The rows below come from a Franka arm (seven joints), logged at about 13 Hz.
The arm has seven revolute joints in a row. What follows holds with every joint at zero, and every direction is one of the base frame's.
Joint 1 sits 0.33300 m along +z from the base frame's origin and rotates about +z.
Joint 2 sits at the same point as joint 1 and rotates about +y.
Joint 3 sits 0.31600 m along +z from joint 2 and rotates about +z.
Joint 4 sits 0.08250 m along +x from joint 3 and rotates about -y.
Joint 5 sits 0.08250 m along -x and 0.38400 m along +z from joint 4 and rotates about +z.
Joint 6 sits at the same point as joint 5 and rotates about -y.
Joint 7 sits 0.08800 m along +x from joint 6 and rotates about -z.
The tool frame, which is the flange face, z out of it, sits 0.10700 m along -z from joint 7; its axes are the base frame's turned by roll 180.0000, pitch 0.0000 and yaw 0.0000 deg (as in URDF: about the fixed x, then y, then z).
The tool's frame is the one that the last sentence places.
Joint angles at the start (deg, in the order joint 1, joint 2, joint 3, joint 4, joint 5, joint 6, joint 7): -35.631 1.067 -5.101 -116.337 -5.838 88.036 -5.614
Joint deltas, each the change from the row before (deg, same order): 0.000 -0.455 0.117 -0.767 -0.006 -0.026 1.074; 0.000 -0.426 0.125 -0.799 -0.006 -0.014 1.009; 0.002 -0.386 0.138 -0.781 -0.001 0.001 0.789; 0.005 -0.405 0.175 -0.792 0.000 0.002 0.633; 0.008 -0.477 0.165 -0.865 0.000 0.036 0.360; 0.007 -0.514 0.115 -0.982 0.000 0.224 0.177; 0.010 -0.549 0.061 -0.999 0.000 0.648 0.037
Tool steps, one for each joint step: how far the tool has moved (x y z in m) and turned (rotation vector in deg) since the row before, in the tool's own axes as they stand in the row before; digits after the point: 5 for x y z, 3 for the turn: -0.00247 -0.00148 0.00311 0.001 -0.327 0.921; -0.00231 -0.00154 0.00357 -0.011 -0.375 0.845; -0.00208 -0.00164 0.00368 -0.024 -0.381 0.612; -0.00217 -0.00194 0.00364 -0.051 -0.369 0.423; -0.00251 -0.00187 0.00376 -0.050 -0.336 0.155; -0.00240 -0.00150 0.00427 -0.028 -0.231 0.006; -0.00181 -0.00106 0.00363 -0.011 0.207 -0.090
